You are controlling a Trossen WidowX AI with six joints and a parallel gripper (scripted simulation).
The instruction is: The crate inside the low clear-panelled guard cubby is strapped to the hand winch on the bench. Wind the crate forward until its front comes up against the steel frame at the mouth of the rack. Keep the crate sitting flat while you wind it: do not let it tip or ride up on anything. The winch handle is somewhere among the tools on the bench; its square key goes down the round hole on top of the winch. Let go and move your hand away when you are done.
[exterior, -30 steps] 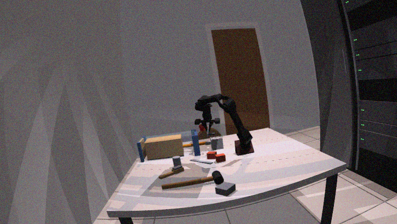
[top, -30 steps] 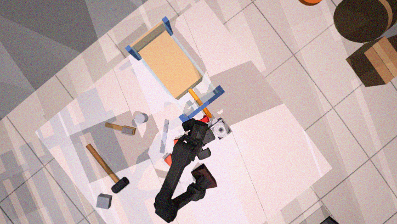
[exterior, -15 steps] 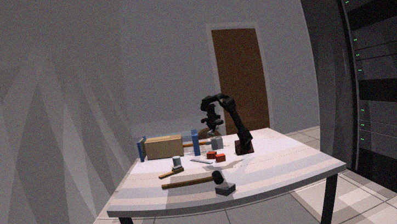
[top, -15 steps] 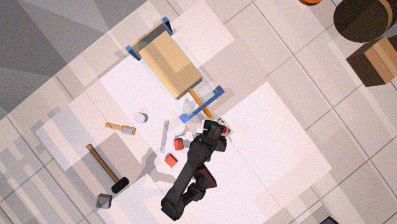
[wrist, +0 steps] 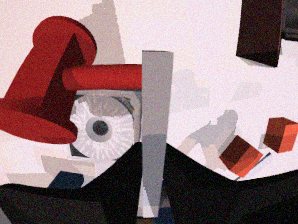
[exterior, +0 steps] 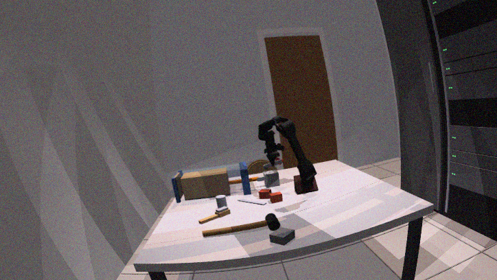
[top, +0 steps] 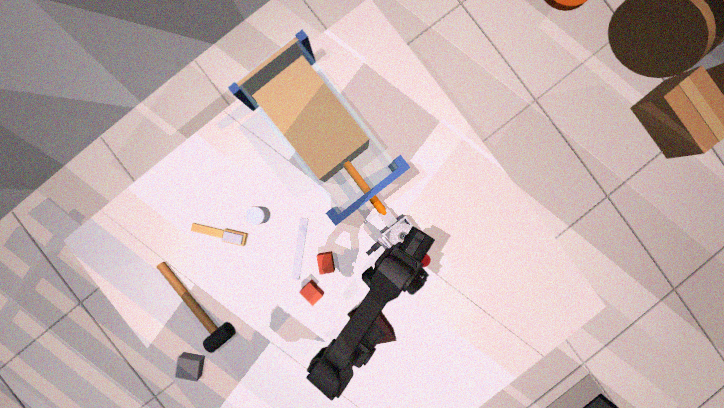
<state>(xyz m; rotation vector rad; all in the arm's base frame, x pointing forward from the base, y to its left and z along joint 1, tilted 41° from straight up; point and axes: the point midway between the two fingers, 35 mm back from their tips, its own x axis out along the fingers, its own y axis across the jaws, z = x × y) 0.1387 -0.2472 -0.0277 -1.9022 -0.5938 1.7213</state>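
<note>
Now: the red knob 5 cm behind my gripper tip, 4 cm to the right of it and 2 cm above it. Also, from my gripper tip: grey winch: 11 cm below, 6 cm to the right, 1 cm behind; blue steel frame: 17 cm ahead, 7 cm to the right, 4 cm below; grey crank bar: 1 cm to the right, 1 cm behind, 1 cm above.
</note>
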